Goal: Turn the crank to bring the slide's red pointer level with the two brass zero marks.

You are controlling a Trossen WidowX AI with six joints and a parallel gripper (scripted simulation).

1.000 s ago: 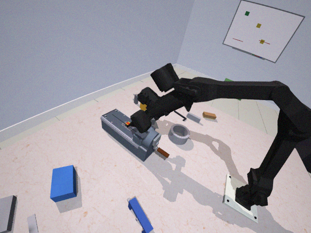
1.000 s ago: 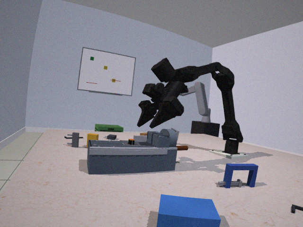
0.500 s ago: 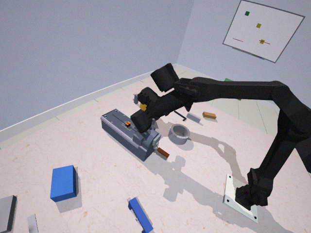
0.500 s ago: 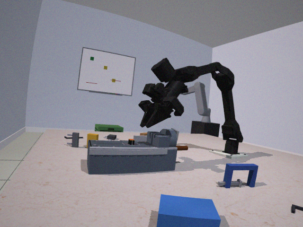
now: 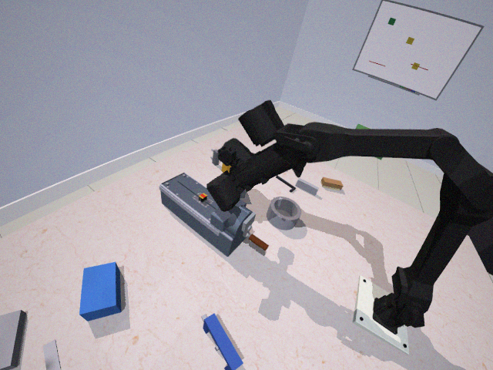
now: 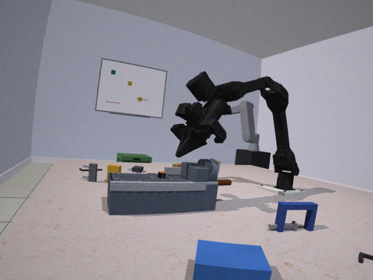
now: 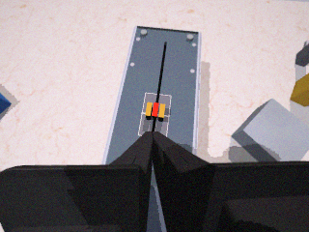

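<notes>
My gripper tip is now 40 mm short of the red pointer and 50 mm above it. The rest, counted from my gripper tip: brown crank handle (150 mm behind, 70 mm below); then yellow block (130 mm ahead, 230 mm to the right, 100 mm below); then grey block (50 mm ahead, 160 mm to the right, 110 mm below).
</notes>
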